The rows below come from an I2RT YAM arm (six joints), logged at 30 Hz.
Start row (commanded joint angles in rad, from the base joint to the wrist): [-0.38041, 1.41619, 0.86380, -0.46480, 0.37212, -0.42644]
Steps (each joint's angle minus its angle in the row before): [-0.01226, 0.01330, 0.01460, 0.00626, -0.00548, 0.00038]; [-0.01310, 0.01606, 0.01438, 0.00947, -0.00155, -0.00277]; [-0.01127, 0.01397, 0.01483, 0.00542, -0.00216, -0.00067]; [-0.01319, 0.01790, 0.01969, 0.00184, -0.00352, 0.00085]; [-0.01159, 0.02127, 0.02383, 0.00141, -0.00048, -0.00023]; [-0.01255, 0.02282, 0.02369, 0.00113, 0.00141, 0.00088]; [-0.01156, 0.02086, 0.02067, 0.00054, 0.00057, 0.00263]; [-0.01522, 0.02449, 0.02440, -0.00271, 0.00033, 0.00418]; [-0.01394, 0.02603, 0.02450, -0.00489, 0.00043, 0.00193]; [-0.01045, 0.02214, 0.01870, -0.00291, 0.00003, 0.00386]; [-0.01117, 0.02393, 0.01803, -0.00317, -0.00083, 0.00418]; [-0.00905, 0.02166, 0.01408, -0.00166, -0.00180, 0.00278]
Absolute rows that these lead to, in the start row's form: [-0.39267, 1.42949, 0.87840, -0.45854, 0.36664, -0.42606]; [-0.40577, 1.44555, 0.89278, -0.44907, 0.36509, -0.42883]; [-0.41704, 1.45952, 0.90761, -0.44365, 0.36293, -0.42950]; [-0.43023, 1.47742, 0.92730, -0.44181, 0.35941, -0.42865]; [-0.44182, 1.49869, 0.95113, -0.44040, 0.35893, -0.42888]; [-0.45437, 1.52151, 0.97482, -0.43927, 0.36034, -0.42800]; [-0.46593, 1.54237, 0.99549, -0.43873, 0.36091, -0.42537]; [-0.48115, 1.56686, 1.01989, -0.44144, 0.36124, -0.42119]; [-0.49509, 1.59289, 1.04439, -0.44633, 0.36167, -0.41926]; [-0.50554, 1.61503, 1.06309, -0.44924, 0.36170, -0.41540]; [-0.51671, 1.63896, 1.08112, -0.45241, 0.36087, -0.41122]; [-0.52576, 1.66062, 1.09520, -0.45407, 0.35907, -0.40844]
